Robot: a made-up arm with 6 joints. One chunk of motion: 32 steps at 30 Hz.
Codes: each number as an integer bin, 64 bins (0 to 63) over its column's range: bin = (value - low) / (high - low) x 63, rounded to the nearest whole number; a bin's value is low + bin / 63 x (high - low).
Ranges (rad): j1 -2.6..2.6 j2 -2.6..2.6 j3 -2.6..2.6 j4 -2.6..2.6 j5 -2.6..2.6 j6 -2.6..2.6
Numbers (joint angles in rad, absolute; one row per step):
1: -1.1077 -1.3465 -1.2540 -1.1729 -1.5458 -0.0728
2: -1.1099 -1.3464 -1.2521 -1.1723 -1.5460 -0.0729
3: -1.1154 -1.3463 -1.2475 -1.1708 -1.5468 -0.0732
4: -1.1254 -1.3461 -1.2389 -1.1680 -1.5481 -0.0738
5: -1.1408 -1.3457 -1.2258 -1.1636 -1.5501 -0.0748
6: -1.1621 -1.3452 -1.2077 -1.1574 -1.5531 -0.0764
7: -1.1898 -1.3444 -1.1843 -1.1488 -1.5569 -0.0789
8: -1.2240 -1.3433 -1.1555 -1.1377 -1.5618 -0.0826
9: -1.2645 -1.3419 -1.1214 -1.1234 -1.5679 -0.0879
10: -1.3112 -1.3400 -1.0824 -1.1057 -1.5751 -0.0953
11: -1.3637 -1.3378 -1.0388 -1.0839 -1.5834 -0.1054
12: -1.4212 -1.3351 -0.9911 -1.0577 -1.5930 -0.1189
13: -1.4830 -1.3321 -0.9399 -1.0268 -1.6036 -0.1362
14: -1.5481 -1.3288 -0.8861 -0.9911 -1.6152 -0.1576
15: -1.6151 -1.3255 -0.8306 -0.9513 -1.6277 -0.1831
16: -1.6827 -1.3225 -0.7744 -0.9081 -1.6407 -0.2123
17: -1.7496 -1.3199 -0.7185 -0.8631 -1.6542 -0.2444
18: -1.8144 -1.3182 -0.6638 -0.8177 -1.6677 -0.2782
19: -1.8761 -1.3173 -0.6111 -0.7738 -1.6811 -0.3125
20: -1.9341 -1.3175 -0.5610 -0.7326 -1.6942 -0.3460
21: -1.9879 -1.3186 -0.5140 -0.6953 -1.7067 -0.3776
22: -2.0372 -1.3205 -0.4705 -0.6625 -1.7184 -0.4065
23: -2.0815 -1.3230 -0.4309 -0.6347 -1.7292 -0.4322
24: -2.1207 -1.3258 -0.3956 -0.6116 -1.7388 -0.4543
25: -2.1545 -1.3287 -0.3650 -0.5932 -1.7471 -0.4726
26: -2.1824 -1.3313 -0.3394 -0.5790 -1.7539 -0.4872
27: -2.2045 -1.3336 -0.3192 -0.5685 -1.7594 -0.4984
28: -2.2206 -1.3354 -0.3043 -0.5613 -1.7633 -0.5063
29: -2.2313 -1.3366 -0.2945 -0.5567 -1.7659 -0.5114
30: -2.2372 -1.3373 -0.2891 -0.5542 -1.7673 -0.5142
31: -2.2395 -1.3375 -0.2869 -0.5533 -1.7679 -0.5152
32: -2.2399 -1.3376 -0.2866 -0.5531 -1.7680 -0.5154
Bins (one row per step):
1: 18 15 16 17 13 31
2: 18 15 16 17 13 31
3: 18 15 16 17 13 31
4: 18 15 16 17 13 31
5: 18 15 17 17 13 31
6: 17 15 17 17 13 31
7: 17 15 17 18 13 31
8: 17 15 18 18 13 30
9: 16 15 18 18 13 30
10: 16 15 18 18 12 30
11: 15 15 19 18 12 30
12: 14 15 19 19 12 30
13: 14 15 20 19 12 30
14: 13 15 21 19 12 30
15: 12 15 21 20 12 29
16: 11 15 22 20 12 29
17: 10 16 23 21 11 29
18: 10 16 23 22 11 28
19: 9 16 24 22 11 28
20: 8 16 25 23 11 27
21: 7 16 25 23 11 27
22: 7 16 26 23 11 27
23: 6 15 26 24 11 26
24: 6 15 27 24 10 26
25: 5 15 27 24 10 26
26: 5 15 27 24 10 26
27: 5 15 28 25 10 25
28: 5 15 28 25 10 25
29: 4 15 28 25 10 25
30: 4 15 28 25 10 25
31: 4 15 28 25 10 25
32: 4 15 28 25 10 25

